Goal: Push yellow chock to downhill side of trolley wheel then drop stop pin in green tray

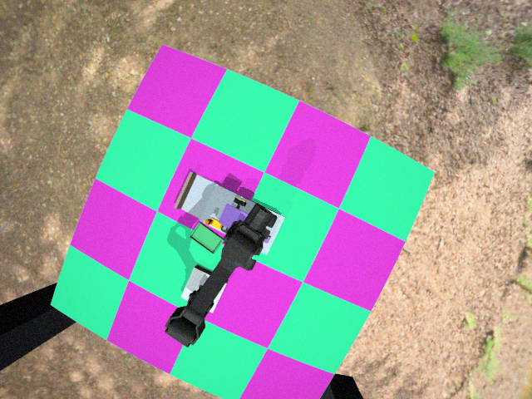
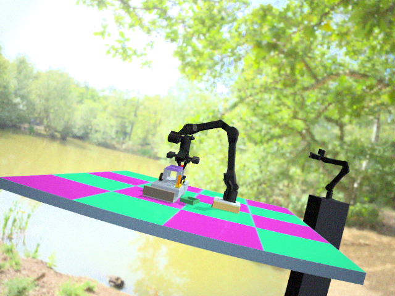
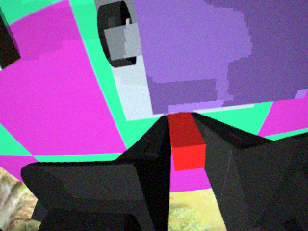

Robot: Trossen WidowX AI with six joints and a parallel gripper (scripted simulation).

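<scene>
My gripper tip is now 8 cm past the green tray, 20 cm to the right of it and 14 cm above it. From my gripper tip the other things lie so: red-headed stop pin right at my gripper tip; grey ramp 4 cm ahead, 9 cm to the left, 9 cm below; purple-topped trolley 3 cm ahead, 8 cm to the left, 2 cm below.
</scene>
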